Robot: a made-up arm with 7 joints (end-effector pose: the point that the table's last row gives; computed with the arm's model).
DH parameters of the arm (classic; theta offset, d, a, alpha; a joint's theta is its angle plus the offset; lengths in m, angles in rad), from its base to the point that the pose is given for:
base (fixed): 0 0.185 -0.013 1.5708
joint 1: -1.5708 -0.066 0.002 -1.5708
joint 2: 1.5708 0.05 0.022 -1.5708
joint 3: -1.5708 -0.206 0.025 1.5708
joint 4: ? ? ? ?
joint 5: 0 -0.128 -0.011 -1.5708
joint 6: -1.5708 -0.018 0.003 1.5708
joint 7: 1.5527 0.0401 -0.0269 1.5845
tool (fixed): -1.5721 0.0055 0 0
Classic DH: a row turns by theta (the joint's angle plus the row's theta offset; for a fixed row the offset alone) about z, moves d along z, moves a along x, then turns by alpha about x.
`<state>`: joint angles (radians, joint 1 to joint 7).
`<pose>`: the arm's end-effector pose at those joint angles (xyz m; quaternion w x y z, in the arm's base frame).
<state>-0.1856 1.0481 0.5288 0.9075 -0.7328 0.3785 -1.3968</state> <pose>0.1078 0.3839 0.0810 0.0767 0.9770 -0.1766 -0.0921</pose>
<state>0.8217 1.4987 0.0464 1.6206 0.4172 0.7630 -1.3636</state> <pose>0.1477 0.2752 0.3006 0.1097 0.7534 -0.4988 0.4141</pose>
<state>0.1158 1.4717 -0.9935 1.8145 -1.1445 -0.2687 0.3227</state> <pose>0.1567 0.2641 0.0926 0.1589 0.1557 -0.1029 -0.9695</pose>
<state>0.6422 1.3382 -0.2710 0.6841 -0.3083 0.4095 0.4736</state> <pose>0.1279 0.3456 0.1760 0.8294 0.5264 -0.1488 -0.1138</pose>
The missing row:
joint 4: 0 0.002 0.028 -1.5708
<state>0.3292 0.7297 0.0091 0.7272 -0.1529 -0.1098 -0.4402</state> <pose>0.2066 0.2723 -0.0104 0.6704 0.5443 -0.5033 -0.0309</pose>
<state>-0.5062 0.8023 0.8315 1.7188 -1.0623 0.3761 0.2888</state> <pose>0.0648 0.3122 0.0674 0.5888 0.7313 -0.1434 -0.3130</pose>
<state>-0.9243 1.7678 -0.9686 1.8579 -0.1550 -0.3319 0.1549</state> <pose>-0.0192 0.2864 0.0440 0.5835 -0.3344 0.0092 -0.7400</pose>
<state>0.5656 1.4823 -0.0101 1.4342 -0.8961 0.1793 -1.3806</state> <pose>0.1569 0.3219 0.3151 0.3459 -0.8237 0.4394 0.0938</pose>
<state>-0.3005 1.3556 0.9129 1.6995 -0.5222 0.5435 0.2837</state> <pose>0.1373 0.3028 0.1956 0.4981 0.7586 -0.3675 -0.2035</pose>
